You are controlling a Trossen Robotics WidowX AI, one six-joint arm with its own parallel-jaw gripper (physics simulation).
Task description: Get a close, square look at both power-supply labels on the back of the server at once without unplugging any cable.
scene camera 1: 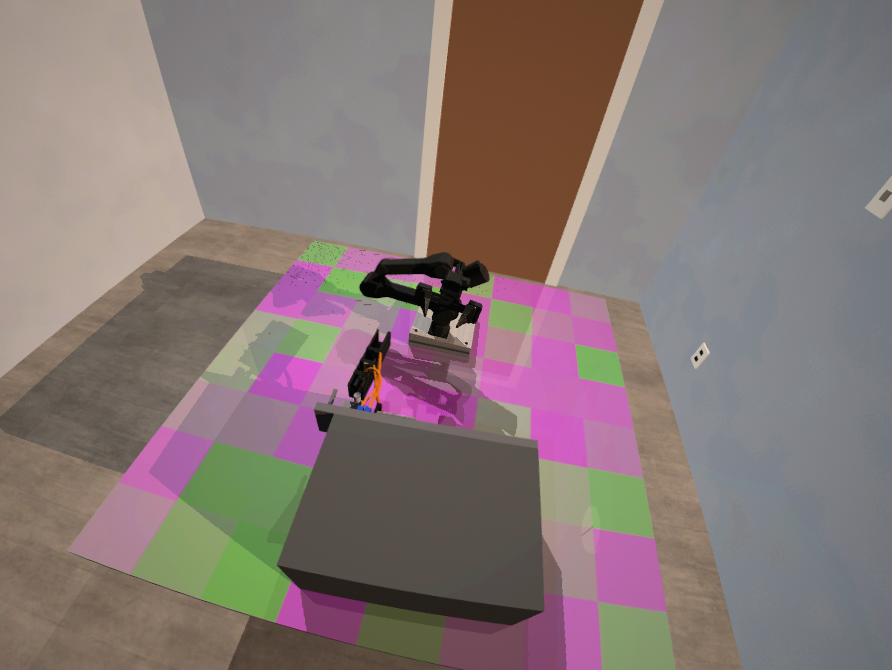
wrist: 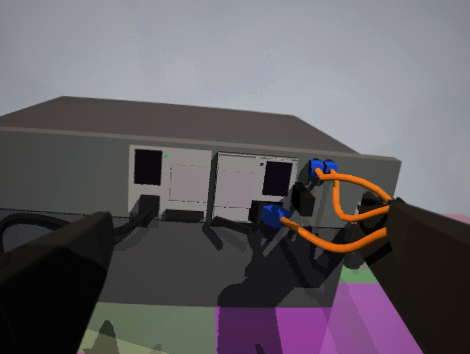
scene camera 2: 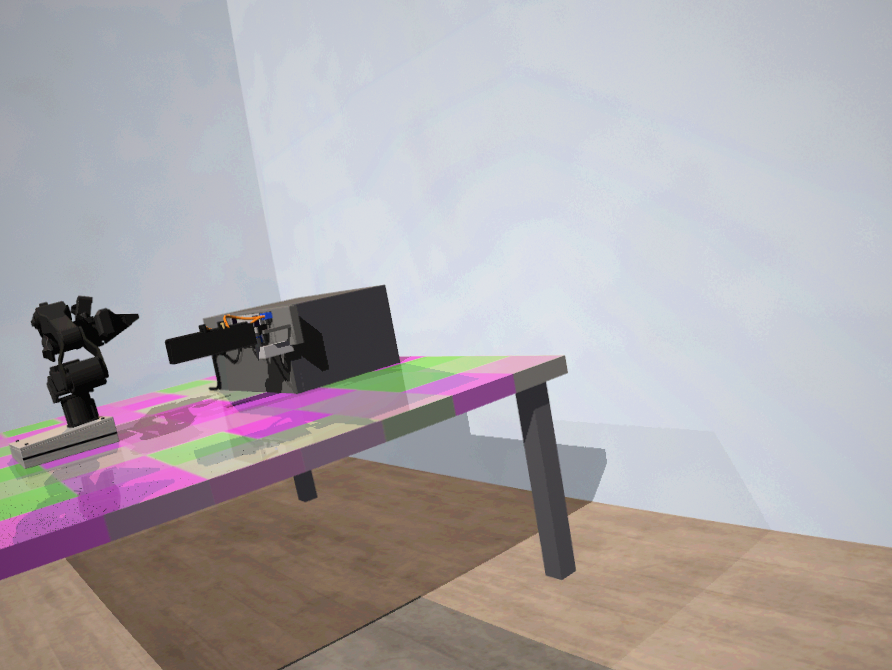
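Pixels of known places: gripper, fingertip midpoint: (scene camera 1: 440,321) (wrist: 251,222) (scene camera 2: 135,319); arm's base, origin of the base link: (scene camera 1: 439,330) (scene camera 2: 82,422).
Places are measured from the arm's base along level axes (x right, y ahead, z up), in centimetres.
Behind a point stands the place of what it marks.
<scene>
The dark grey server (scene camera 1: 418,504) @(y 62.8, x -7.4, z 15.8 cm) (scene camera 2: 349,342) @(y 64.0, x 13.6, z 3.7 cm) (wrist: 185,114) @(y 65.1, x -7.4, z 15.8 cm) stands on the table with its back towards the arm. In the wrist view, two light power-supply units sit side by side on its back. The left label (wrist: 190,182) @(y 45.1, x -5.0, z 11.6 cm) and the right label (wrist: 234,189) @(y 44.4, x -0.2, z 11.5 cm) both show, pale and without readable text, sloping slightly down to the right. A blue plug (wrist: 274,215) @(y 42.7, x 4.1, z 9.6 cm) with an orange cable (wrist: 345,247) @(y 35.0, x 9.2, z 10.3 cm) sits below and right of the right label. A black power cable (wrist: 135,225) @(y 41.5, x -10.1, z 7.7 cm) is plugged in at the left unit. My gripper (scene camera 1: 444,317) @(y 17.4, x -1.9, z 19.9 cm) (wrist: 251,222) @(y 17.4, x -1.9, z 19.9 cm) is open, back from the server.
A black cable arm (scene camera 1: 366,366) @(y 29.5, x 14.3, z 9.9 cm) (scene camera 2: 209,341) @(y 28.1, x 15.0, z 12.0 cm) sticks out from the server's back towards the robot, carrying the orange cables. In the wrist view my right finger covers part of them. The chequered table (scene camera 1: 620,497) @(y 42.1, x -58.0, z -4.8 cm) (scene camera 2: 425,418) @(y 46.6, x 64.2, z -7.2 cm) bears the arm's pale base (scene camera 1: 443,347) @(y 4.9, x -2.7, z -2.6 cm) (scene camera 2: 68,445) @(y -5.6, x 9.1, z -2.6 cm).
</scene>
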